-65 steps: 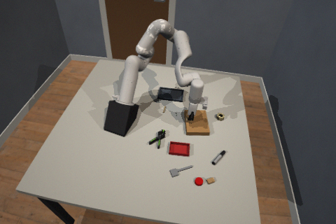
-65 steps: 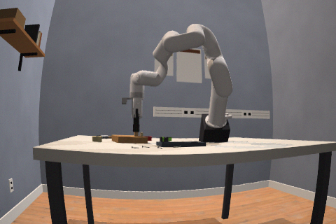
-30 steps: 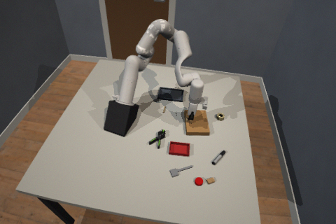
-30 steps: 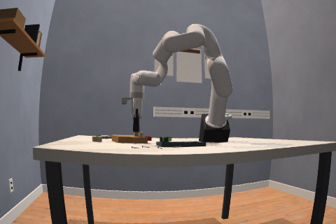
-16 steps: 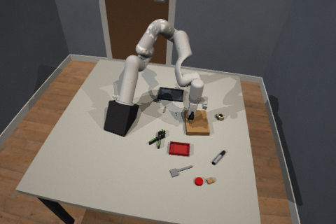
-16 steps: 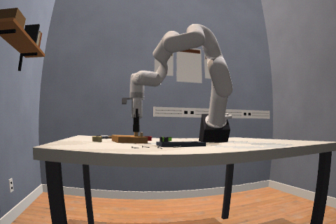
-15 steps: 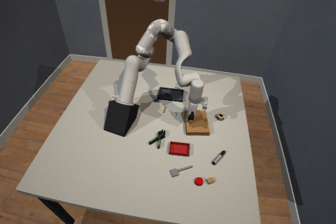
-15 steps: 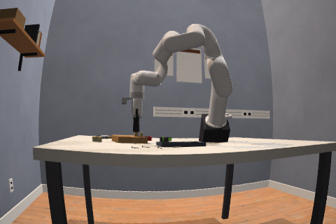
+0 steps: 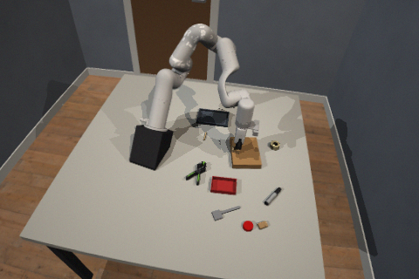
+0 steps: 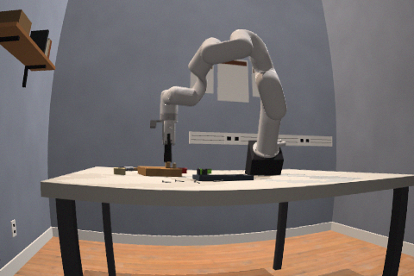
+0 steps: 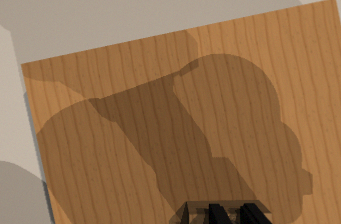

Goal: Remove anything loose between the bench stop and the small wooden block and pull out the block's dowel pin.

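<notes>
Now: hand 2 cm above the dowel pin. From my hand the other things lie so: red tray: 5 cm behind, 22 cm to the right, 7 cm below; small wooden block: 3 cm below; loose dowel: 19 cm behind, 11 cm to the left, 7 cm below.
</notes>
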